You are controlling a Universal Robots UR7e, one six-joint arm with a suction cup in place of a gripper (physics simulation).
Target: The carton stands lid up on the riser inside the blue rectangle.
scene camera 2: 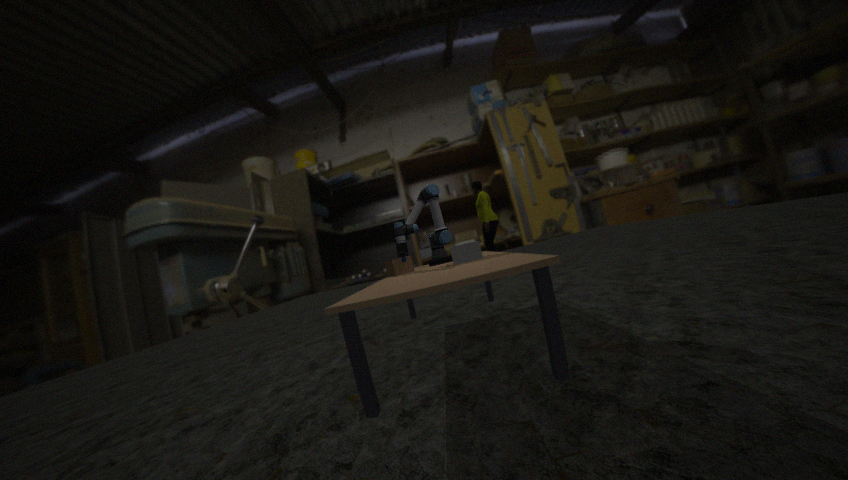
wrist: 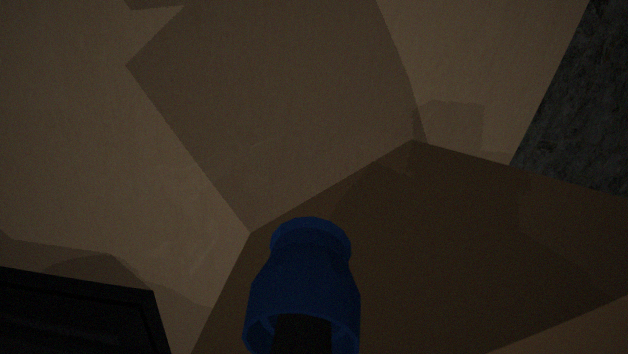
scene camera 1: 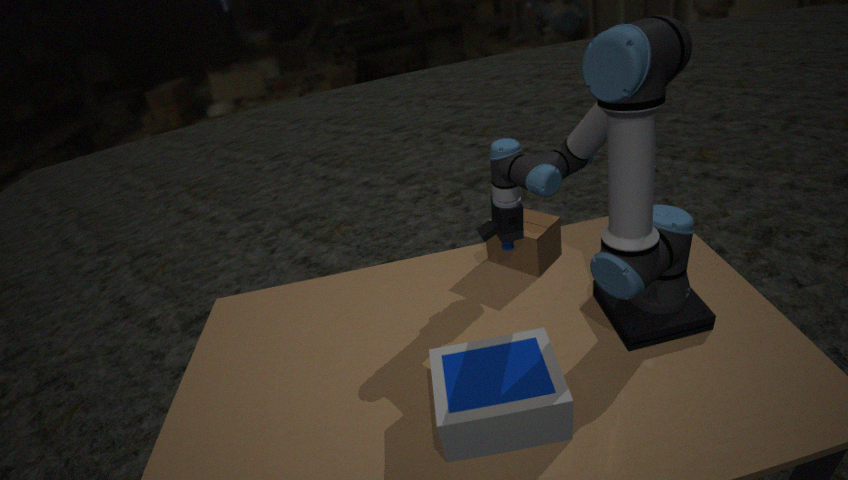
Note:
My suction cup (wrist: 307, 272) is stuck to a brown cardboard carton (wrist: 444, 245), which still rests on the table.

